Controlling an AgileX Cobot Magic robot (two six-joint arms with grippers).
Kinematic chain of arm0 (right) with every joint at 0, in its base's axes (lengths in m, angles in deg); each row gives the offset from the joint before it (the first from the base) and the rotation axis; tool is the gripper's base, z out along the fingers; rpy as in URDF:
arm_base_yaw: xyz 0 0 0.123 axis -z
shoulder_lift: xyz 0 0 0 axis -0.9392 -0.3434 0
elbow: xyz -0.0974 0.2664 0.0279 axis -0.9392 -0.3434 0
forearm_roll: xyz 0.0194 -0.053 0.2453 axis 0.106 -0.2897 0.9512
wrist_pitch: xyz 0 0 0 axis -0.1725 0.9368 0.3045
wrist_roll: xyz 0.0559 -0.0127 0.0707 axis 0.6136 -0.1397 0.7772
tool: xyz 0 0 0 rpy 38.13 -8.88 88.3
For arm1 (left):
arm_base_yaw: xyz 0 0 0.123 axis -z
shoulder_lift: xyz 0 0 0 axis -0.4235 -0.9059 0
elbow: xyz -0.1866 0.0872 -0.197 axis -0.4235 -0.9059 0
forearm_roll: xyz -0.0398 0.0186 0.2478 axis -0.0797 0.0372 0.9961
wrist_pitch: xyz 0 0 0 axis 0.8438 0.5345 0.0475
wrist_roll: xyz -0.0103 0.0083 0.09 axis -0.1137 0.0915 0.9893
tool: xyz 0 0 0 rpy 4.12 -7.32 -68.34
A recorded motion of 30 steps. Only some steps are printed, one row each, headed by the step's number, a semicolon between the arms.
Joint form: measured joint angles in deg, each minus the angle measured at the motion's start. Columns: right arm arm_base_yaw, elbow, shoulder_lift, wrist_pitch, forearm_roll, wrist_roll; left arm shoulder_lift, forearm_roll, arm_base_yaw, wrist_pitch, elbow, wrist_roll.
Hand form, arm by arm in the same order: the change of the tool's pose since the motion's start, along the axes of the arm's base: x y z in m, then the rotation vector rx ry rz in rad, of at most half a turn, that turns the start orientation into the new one. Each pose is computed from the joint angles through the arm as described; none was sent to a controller.
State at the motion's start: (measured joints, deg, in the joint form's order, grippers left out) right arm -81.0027 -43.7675 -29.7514 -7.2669 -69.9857 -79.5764; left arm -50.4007 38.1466 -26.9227 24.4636 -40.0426 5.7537
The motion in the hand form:
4: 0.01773 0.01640 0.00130 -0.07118 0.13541 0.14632; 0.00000 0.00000 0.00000 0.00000 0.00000 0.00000
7: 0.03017 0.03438 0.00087 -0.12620 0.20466 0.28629; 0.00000 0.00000 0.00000 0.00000 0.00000 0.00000
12: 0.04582 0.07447 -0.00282 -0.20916 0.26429 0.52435; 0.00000 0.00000 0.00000 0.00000 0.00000 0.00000
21: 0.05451 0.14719 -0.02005 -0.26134 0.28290 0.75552; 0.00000 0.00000 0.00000 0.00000 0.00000 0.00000
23: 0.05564 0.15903 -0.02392 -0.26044 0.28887 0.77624; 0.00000 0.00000 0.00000 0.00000 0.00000 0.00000
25: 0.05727 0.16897 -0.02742 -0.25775 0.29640 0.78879; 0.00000 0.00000 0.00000 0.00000 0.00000 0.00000
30: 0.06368 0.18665 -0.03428 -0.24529 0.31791 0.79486; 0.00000 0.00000 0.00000 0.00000 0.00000 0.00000
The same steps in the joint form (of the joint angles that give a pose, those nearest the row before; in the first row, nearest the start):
4: -4.03 4.19 -9.03 4.48 3.88 -7.18; 0.00 0.00 0.00 0.00 0.00 0.00
7: -8.70 7.09 -15.70 6.27 6.55 -12.63; 0.00 0.00 0.00 0.00 0.00 0.00
12: -18.78 11.59 -26.35 6.22 9.41 -19.19; 0.00 0.00 0.00 0.00 0.00 0.00
21: -34.36 16.98 -41.47 -1.21 11.21 -20.44; 0.00 0.00 0.00 0.00 0.00 0.00
23: -36.23 18.02 -44.03 -2.51 11.92 -20.46; 0.00 0.00 0.00 0.00 0.00 0.00
25: -37.55 19.03 -46.32 -3.53 12.65 -20.47; 0.00 0.00 0.00 0.00 0.00 0.00
30: -39.03 21.41 -50.88 -5.07 14.52 -20.64; 0.00 0.00 0.00 0.00 0.00 0.00

